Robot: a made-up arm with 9 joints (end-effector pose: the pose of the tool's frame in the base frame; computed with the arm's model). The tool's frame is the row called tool.
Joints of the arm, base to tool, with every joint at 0 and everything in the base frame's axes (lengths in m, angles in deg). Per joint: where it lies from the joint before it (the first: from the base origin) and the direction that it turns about. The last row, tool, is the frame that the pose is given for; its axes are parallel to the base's.
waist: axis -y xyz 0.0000 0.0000 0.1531
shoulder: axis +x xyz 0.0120 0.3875 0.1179
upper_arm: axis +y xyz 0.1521 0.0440 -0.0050
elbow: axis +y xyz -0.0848 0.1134 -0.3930
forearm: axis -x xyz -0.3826 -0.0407 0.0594
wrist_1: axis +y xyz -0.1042 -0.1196 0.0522
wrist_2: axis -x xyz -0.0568 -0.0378 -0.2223
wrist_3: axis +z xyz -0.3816 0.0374 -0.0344
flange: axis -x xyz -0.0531 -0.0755 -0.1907
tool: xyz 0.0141 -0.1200 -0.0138
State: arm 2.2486 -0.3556 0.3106 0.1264 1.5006 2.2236 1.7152 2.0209 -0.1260
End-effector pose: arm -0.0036 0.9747 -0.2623 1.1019 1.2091 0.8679
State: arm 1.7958 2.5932 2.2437 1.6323 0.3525 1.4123 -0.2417 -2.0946 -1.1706
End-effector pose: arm -1.0191 0.5194 0.3154 -1.9345 -2.2583 0.8944
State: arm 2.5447 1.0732 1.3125 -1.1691 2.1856 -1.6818 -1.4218 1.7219 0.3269
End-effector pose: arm 0.2972 0.2565 -0.2201 2.1941 -0.1220 -0.6025
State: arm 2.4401 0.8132 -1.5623 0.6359 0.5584 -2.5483 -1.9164 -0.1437 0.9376
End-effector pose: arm -0.5685 0.4675 0.3468 0.6772 0.9052 0.2458
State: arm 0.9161 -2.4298 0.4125 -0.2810 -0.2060 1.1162 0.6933 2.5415 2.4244
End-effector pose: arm -0.7427 0.5637 -0.5279 -1.6867 0.4384 1.4824
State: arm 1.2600 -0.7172 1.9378 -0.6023 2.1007 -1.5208 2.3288 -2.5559 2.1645
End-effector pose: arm -0.5293 0.7624 0.5794 0.2619 -2.2906 -1.4150
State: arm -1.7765 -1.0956 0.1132 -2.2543 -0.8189 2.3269 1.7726 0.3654 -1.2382
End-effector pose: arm 0.2707 -0.3809 -0.0738 -1.2967 1.5207 2.3652
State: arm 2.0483 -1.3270 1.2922 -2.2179 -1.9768 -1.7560 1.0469 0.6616 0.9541
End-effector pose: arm 0.5141 0.2250 0.1186 -0.0959 2.5906 1.4143
